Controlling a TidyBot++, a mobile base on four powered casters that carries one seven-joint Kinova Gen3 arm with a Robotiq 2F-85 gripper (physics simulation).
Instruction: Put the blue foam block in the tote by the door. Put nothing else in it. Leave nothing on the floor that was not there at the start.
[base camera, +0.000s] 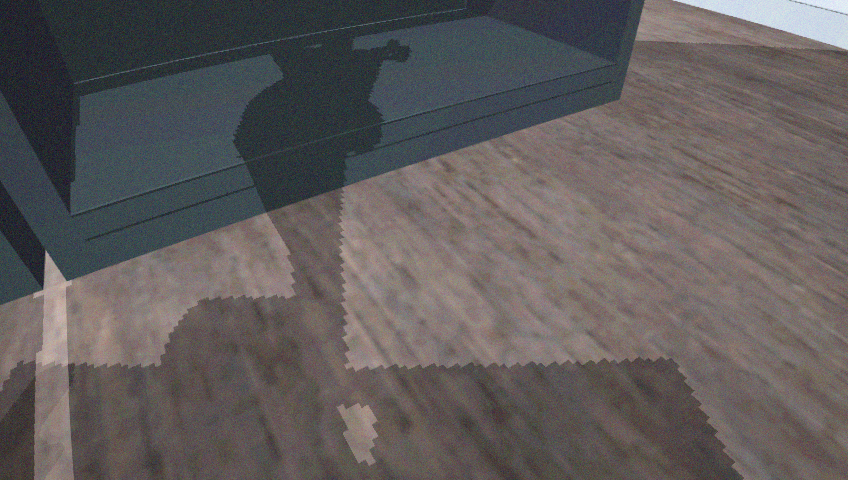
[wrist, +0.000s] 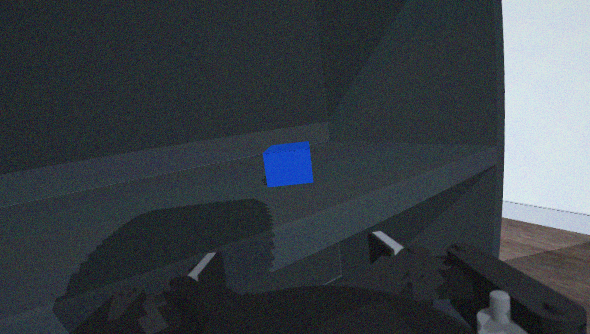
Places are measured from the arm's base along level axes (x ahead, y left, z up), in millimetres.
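Pixels of known places: gripper, fingertip midpoint: (wrist: 296, 259).
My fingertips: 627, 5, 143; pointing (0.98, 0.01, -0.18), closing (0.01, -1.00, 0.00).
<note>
Behind a point stands the place of what it marks, as x, y, z.
The blue foam block (wrist: 288, 166) @(826, 5, 161) sits on a shelf (wrist: 330, 200) @(743, -33, 137) of a dark grey-green shelf unit, near the middle of the wrist view. My gripper (wrist: 296, 259) @(627, 5, 143) is open, with its two fingertips low in the wrist view and apart from the block. The block is beyond the fingertips, above them in the picture. The block and the gripper do not show in the base camera view. The tote does not show in either view.
The shelf unit (base camera: 416, 151) @(695, -1, -377) (wrist: 425, 100) @(1027, -288, 226) stands close ahead, with a side panel right of the block and a raised lip behind it. Wood floor (base camera: 505, 267) @(474, -96, -396) lies before it. A pale wall (wrist: 547, 100) @(1546, -1146, 180) is at the right. Shadows fall over shelf and floor.
</note>
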